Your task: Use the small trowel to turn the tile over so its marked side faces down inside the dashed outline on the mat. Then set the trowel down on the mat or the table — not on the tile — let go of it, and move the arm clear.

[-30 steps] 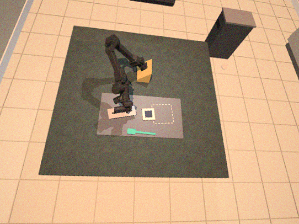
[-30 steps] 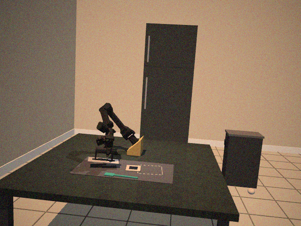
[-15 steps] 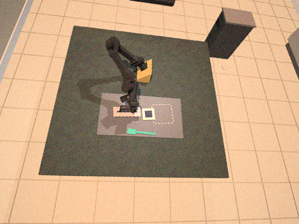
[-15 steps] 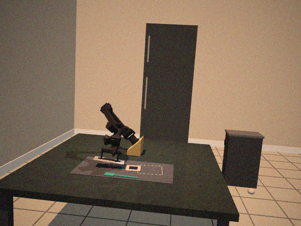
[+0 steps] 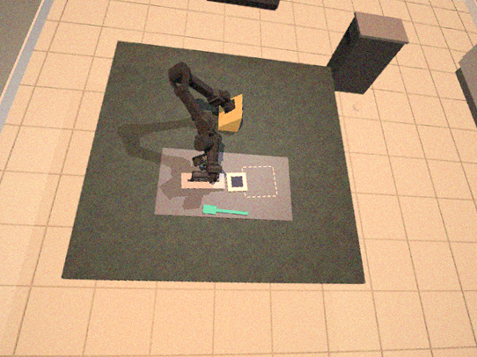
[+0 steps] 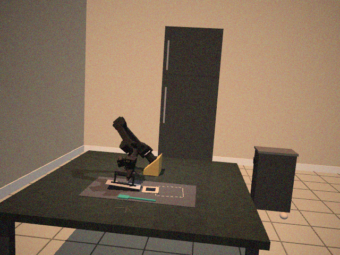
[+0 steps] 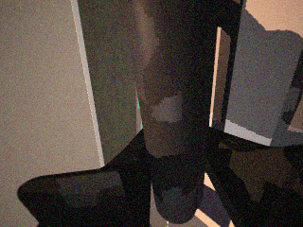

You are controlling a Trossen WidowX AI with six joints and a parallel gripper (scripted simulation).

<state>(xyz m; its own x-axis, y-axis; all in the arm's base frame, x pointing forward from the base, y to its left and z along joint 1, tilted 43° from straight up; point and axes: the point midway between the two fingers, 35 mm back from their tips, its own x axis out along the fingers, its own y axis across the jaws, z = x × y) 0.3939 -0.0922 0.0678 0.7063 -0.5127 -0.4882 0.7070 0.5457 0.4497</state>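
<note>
My gripper tip is now 90 mm above the grey mat, 80 mm to the right of it and 20 mm past it. Also, from my gripper tip: tile (140 mm to the left, 70 mm below, 30 mm behind); trowel (30 mm behind, 10 mm below); green flat tool (120 mm ahead, 70 mm below, 50 mm to the left).
</note>
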